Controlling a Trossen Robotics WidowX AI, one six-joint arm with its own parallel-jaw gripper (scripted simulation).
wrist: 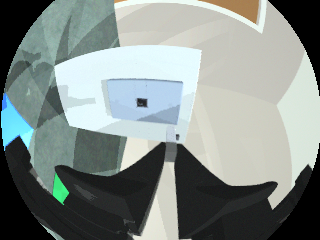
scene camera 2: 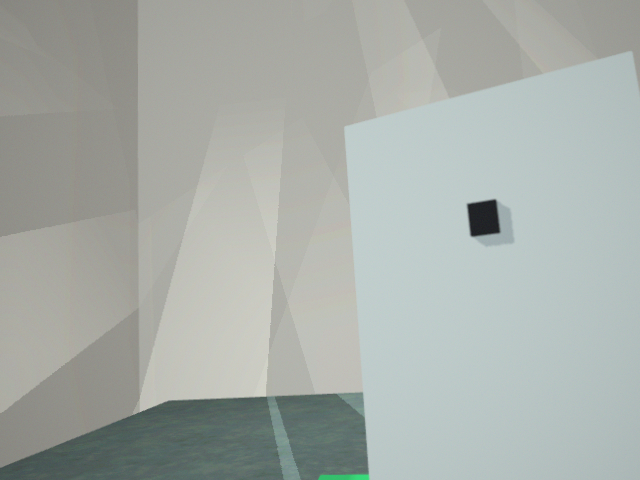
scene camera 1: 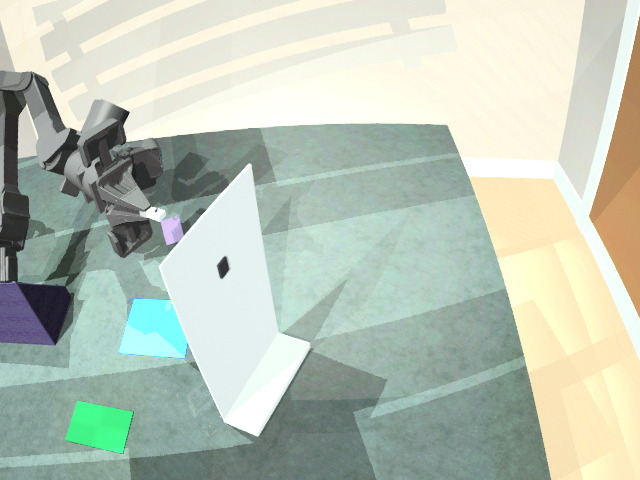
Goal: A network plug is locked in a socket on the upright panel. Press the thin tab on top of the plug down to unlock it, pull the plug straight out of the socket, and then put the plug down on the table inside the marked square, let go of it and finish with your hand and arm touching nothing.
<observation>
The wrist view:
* gripper: 170, 147
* white upright panel: 136, 91
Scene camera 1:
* gripper: 149, 212
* green square: 98, 426
</observation>
